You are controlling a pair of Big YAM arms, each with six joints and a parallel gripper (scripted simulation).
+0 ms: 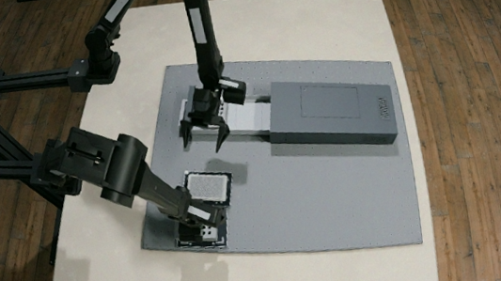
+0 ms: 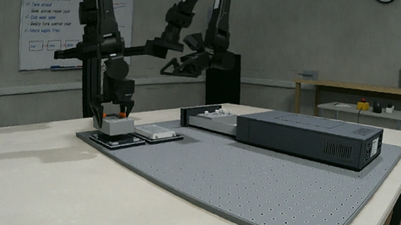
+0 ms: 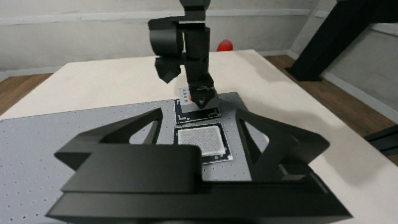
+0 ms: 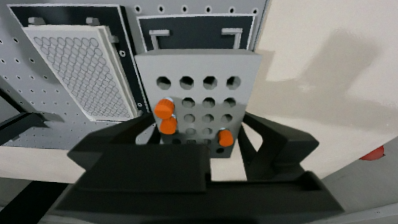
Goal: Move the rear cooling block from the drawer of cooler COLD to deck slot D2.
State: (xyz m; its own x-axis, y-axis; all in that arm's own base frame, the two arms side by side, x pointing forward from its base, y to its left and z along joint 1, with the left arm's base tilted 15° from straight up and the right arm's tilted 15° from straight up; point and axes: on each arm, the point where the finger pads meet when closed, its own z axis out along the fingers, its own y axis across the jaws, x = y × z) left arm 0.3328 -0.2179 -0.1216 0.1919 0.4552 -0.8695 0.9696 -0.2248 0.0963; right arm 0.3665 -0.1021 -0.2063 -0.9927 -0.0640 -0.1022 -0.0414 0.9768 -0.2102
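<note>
My right hand is 5 cm above the deck slot D2 and 1 cm short of it. From my right hand the other things lie so: deck slot D1 (15 cm to the left, 5 cm below, 1 cm ahead); then cooling block (right at my right hand); then white plate (15 cm to the left, 4 cm below, 1 cm ahead).
</note>
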